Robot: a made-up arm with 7 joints.
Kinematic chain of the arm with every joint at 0, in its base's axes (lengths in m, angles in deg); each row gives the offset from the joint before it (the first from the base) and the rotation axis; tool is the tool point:
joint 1: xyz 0 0 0 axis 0 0.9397 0.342
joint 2: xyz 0 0 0 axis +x
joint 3: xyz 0 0 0 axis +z
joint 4: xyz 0.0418 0 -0.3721 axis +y
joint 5: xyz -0.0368 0 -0.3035 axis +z
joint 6: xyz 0 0 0 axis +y
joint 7: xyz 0 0 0 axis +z
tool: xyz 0 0 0
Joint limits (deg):
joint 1: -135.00..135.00
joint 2: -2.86..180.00
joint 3: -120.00..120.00
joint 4: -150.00..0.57
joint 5: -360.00..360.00
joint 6: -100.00..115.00
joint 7: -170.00..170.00
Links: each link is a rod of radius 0.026 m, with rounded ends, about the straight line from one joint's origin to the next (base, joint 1, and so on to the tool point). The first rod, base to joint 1, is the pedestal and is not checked.
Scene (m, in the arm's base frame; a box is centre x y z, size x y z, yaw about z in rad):
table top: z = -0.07
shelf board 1: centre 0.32 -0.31 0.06 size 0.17 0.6 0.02 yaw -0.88
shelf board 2: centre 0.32 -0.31 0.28 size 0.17 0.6 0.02 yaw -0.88
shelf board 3: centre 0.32 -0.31 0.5 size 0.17 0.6 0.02 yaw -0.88
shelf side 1: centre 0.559 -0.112 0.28 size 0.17 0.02 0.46 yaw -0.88
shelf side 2: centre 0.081 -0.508 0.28 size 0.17 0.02 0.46 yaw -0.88
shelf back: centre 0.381 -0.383 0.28 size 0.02 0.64 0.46 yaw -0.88
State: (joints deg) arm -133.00 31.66 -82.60 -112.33 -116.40 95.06 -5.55
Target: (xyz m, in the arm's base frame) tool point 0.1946 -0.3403 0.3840
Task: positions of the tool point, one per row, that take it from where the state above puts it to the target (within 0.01 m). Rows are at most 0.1 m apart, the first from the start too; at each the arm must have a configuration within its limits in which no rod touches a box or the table.
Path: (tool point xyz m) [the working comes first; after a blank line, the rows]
Joints at the target: -135.00 31.28 -54.26 -86.19 -116.40 95.06 -5.55
Straight joint move there: touches shelf board 2.

1: 0.1809 -0.2923 0.1683
2: 0.1360 -0.2335 0.1638
3: 0.1314 -0.2565 0.2331
4: 0.1236 -0.2609 0.3084
5: 0.1165 -0.2458 0.3840
6: 0.1557 -0.2935 0.3890
7: 0.1946 -0.3403 0.3840

